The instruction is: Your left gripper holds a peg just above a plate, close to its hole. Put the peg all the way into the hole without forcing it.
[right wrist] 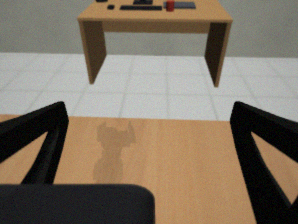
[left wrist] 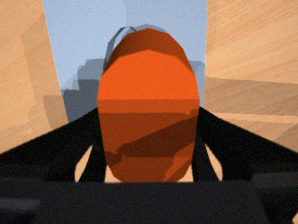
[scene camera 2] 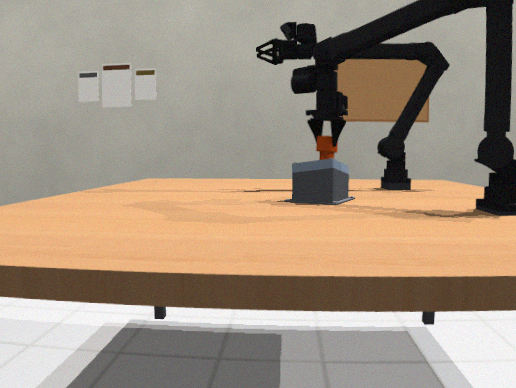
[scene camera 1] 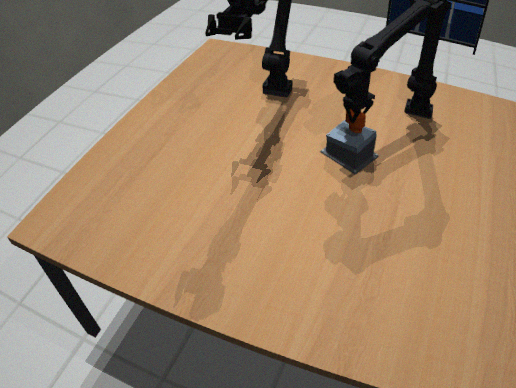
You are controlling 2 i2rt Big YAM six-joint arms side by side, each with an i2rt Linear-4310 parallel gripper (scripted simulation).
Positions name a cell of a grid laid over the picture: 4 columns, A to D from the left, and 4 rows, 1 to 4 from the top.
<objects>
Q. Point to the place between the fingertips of my left gripper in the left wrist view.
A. B2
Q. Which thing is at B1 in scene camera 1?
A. My right gripper.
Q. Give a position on a blue-grey plate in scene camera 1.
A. C2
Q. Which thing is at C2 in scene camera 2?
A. My left gripper.
</objects>
